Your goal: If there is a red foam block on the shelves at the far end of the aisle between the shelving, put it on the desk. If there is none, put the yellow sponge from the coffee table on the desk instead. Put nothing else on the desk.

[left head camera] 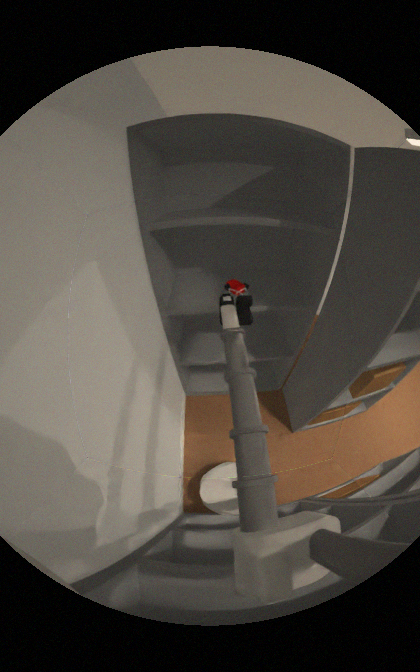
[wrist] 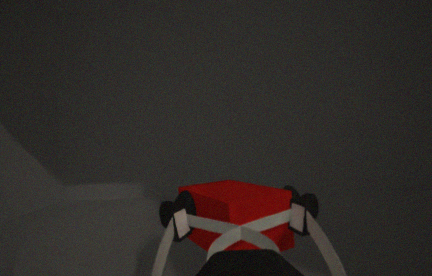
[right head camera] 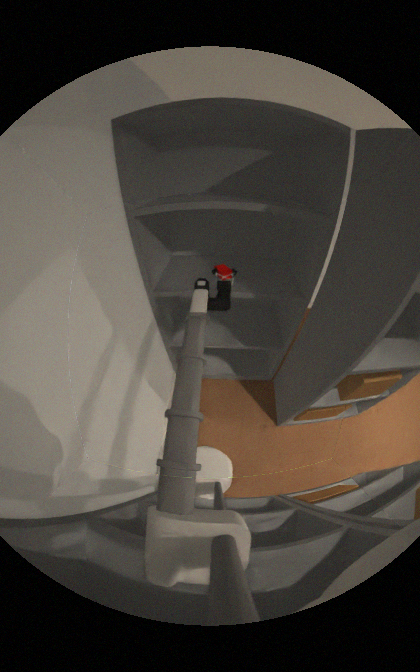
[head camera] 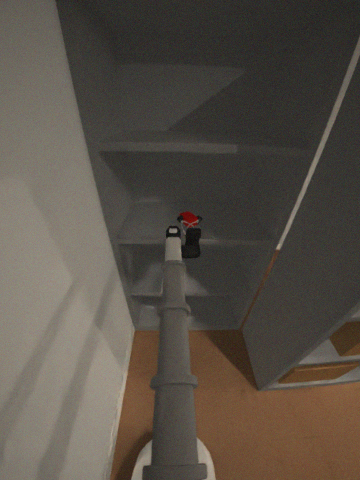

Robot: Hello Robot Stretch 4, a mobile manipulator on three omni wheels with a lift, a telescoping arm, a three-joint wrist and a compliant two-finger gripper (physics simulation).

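Frame: origin at the robot's base, x ahead, y left, z up, level; centimetres.
Where they show: gripper, between the fingertips: [head camera: 189, 216].
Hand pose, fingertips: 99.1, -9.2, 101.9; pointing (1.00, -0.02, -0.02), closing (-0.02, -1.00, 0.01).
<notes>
After its pixels a point has its place, as x, y, z.
A red foam block [head camera: 189, 216] {96.4, -8.9, 103.8} [left head camera: 236, 286] [right head camera: 223, 271] [wrist: 245, 200] {92.7, -9.7, 103.8} is between the fingertips of my gripper [head camera: 190, 219] {99.1, -9.2, 101.9} [left head camera: 236, 287] [right head camera: 224, 272] [wrist: 236, 204] {99.1, -9.2, 101.9}, which is shut on it. In the wrist view, black pads press its left and right sides, with one vertical edge of the block turned towards the camera. The gripper is inside the grey shelves at the far end, over the middle shelf board [head camera: 142, 241] {85.6, 16.2, 94.7} [right head camera: 170, 294]. The block seems to hang slightly above that board; the exact gap is hard to tell. The desk, coffee table and yellow sponge do not show.
The arm is extended far forward. An upper shelf board [head camera: 190, 147] {85.3, -6.6, 140.5} [left head camera: 215, 221] runs above the gripper. A pale wall [head camera: 55, 250] {50.6, 35.4, 118.2} stands close on the left. A grey shelving panel [head camera: 300, 280] {62.0, -60.0, 89.5} stands on the right, with brown boxes [head camera: 320, 372] {40.2, -93.0, 24.7} at lower right.
</notes>
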